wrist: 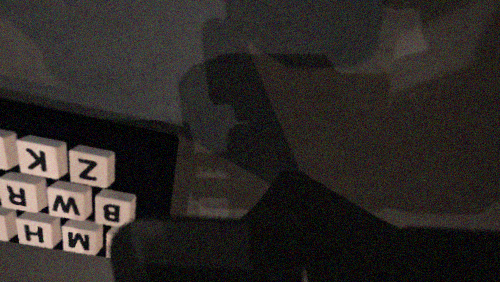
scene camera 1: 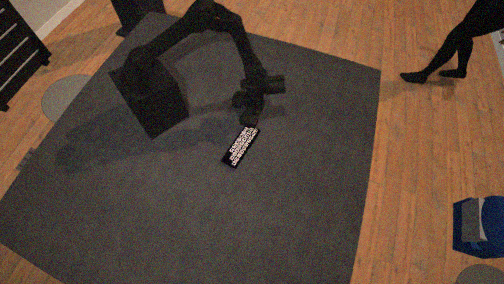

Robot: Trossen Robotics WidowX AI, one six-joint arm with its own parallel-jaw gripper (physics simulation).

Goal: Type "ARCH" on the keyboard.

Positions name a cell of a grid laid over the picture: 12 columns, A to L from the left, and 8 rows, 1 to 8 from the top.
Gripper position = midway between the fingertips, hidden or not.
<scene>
My gripper shows in the wrist view (G6) and in scene camera 1 (G4). A black keyboard shows in the wrist view (B6) and in scene camera 1 (F5).
</scene>
